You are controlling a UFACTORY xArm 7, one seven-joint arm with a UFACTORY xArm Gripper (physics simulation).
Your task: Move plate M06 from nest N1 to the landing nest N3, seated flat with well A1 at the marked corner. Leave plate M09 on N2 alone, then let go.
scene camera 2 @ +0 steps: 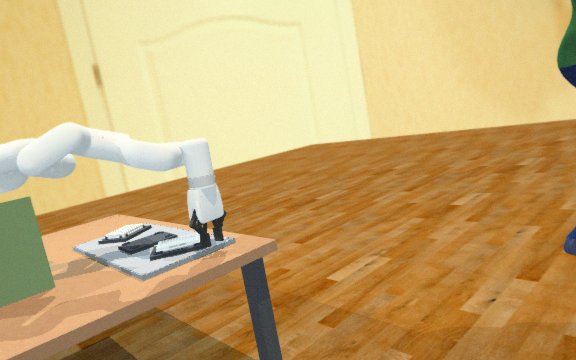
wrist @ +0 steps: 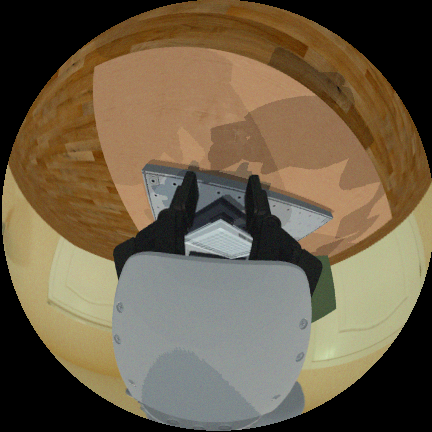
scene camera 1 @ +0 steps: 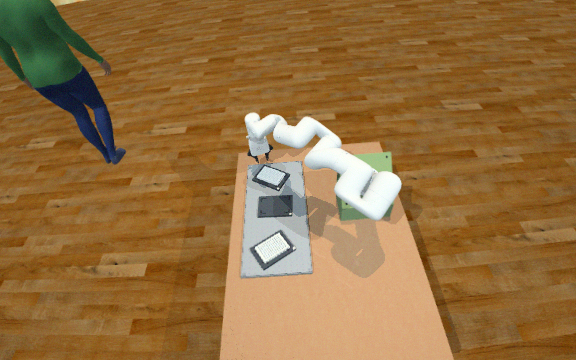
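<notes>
A pale well plate (scene camera 1: 271, 176) (scene camera 2: 176, 243) (wrist: 220, 240) sits on a dark nest at the board's far end. A second pale plate (scene camera 1: 272, 248) (scene camera 2: 122, 231) sits on the nest at the other end. The middle nest (scene camera 1: 275, 206) (scene camera 2: 145, 243) is bare and dark, with a pale dot at one corner. No labels are legible, so I cannot tell M06 from M09. My gripper (scene camera 1: 262, 161) (scene camera 2: 212, 242) (wrist: 221, 184) is partly open and empty, pointing down low at the far plate's outer edge. In scene camera 2 one finger overlaps that plate's end; contact is unclear.
The nests stand on a grey perforated board (scene camera 1: 250, 220) (scene camera 2: 140, 270) (wrist: 295, 220) on the wooden table (scene camera 1: 330, 305). A green block (scene camera 1: 375, 162) (scene camera 2: 22, 250) (wrist: 325, 295) stands beside the board, partly under the arm. A person in green (scene camera 1: 40, 45) (scene camera 2: 567, 55) stands away from the table.
</notes>
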